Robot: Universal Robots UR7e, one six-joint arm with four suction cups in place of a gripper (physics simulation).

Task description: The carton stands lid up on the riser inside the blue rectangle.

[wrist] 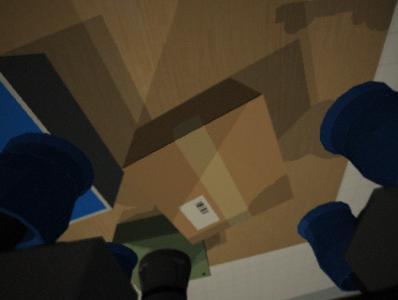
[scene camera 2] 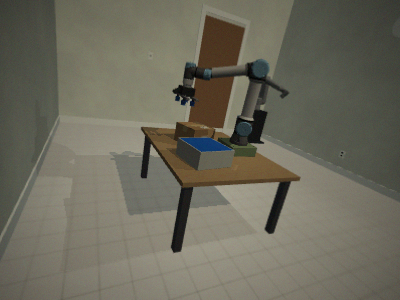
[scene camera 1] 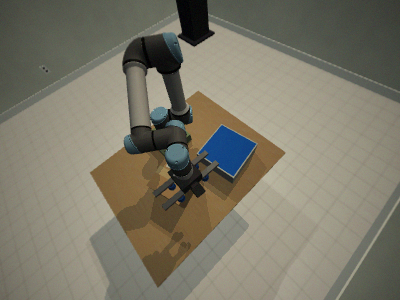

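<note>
The brown carton (scene camera 1: 162, 172) (scene camera 2: 185, 131) (wrist: 255, 150) stands on the table beside the riser, its top with tape and a white label facing up. In scene camera 1 the gripper hides most of it. The grey riser (scene camera 2: 217, 160) (wrist: 75, 110) carries the blue rectangle (scene camera 1: 227, 150) (scene camera 2: 205, 144) (wrist: 15, 120) on its top, with a pale rim around it; no carton stands on it. My gripper (scene camera 1: 188, 182) (scene camera 2: 185, 101) (wrist: 215, 200) hangs well above the carton, four blue suction cups pointing down. It is open and holds nothing; the cups are apart from the carton.
The wooden table (scene camera 1: 270, 150) (scene camera 2: 270, 172) bears the green base block (scene camera 1: 187, 136) (scene camera 2: 245, 151) (wrist: 197, 265) under the arm, close to the carton and the riser. A dark column (scene camera 1: 194, 20) (scene camera 2: 258, 127) stands on the floor beyond the table. Shadows fall across the table.
</note>
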